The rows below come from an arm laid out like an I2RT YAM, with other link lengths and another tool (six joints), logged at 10 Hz.
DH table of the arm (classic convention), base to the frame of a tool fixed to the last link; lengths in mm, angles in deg. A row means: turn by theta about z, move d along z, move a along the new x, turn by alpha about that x. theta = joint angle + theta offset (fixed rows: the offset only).
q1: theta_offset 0; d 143.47; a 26; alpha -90
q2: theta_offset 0; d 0; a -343.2; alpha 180
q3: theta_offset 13.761; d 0; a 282.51; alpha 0
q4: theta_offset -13.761; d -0.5; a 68.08; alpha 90
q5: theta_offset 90; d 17.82; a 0; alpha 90
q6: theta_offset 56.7; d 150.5; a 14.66; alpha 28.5
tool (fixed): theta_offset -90; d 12.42; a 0; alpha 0
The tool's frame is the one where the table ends.
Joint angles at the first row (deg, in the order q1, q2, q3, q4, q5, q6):
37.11 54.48 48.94 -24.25 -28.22 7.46
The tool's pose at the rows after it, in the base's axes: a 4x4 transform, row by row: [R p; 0 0 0 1], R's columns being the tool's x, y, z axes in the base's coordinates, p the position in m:
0.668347 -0.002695 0.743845 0.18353; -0.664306 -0.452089 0.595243 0.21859; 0.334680 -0.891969 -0.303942 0.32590; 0 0 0 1
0.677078 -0.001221 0.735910 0.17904; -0.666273 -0.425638 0.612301 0.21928; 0.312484 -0.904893 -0.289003 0.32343; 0 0 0 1
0.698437 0.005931 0.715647 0.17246; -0.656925 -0.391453 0.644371 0.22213; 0.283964 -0.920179 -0.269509 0.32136; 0 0 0 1
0.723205 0.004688 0.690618 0.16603; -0.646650 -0.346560 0.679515 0.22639; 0.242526 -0.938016 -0.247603 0.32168; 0 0 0 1
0.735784 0.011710 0.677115 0.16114; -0.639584 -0.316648 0.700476 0.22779; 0.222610 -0.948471 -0.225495 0.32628; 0 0 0 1
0.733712 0.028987 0.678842 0.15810; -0.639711 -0.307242 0.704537 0.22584; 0.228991 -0.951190 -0.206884 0.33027; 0 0 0 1
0.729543 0.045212 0.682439 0.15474; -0.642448 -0.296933 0.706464 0.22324; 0.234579 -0.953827 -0.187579 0.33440; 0 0 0 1
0.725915 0.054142 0.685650 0.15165; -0.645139 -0.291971 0.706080 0.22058; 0.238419 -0.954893 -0.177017 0.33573; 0 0 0 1
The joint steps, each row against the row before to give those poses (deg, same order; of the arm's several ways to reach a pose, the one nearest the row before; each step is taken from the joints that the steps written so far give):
-0.89 -0.76 -1.75 1.67 -0.46 1.39
-0.10 -1.07 -1.77 2.06 -1.36 1.10
0.00 -0.95 -1.91 2.52 -2.39 1.09
0.00 -0.72 -1.70 3.08 -2.83 2.00
0.00 -0.82 -0.50 1.41 -1.61 1.09
0.00 -1.06 -0.06 -0.01 -0.10 -0.22
0.00 -1.25 -0.10 -0.04 0.05 -0.08
0.01 -1.09 -0.29 -0.19 0.14 -0.06

